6 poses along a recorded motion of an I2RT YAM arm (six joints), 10 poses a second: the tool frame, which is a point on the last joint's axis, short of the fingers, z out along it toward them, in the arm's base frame.
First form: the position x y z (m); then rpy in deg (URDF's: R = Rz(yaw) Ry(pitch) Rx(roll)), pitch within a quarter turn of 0, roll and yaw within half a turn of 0.
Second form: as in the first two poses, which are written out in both.
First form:
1: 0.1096 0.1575 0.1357 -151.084 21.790 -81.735
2: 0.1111 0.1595 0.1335 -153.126 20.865 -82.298
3: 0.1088 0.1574 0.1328 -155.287 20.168 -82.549
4: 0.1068 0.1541 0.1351 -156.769 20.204 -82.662
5: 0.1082 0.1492 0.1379 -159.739 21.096 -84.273
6: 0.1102 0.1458 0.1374 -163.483 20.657 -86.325
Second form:
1: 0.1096 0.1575 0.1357 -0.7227 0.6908 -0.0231 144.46
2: 0.1111 0.1595 0.1335 -0.7232 0.6904 -0.0185 146.53
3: 0.1088 0.1574 0.1328 -0.7253 0.6884 -0.0108 148.53
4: 0.1068 0.1541 0.1351 -0.7262 0.6874 -0.0020 149.59
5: 0.1082 0.1492 0.1379 -0.7187 0.6951 0.0182 151.15
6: 0.1102 0.1458 0.1374 -0.7107 0.7027 0.0336 154.06
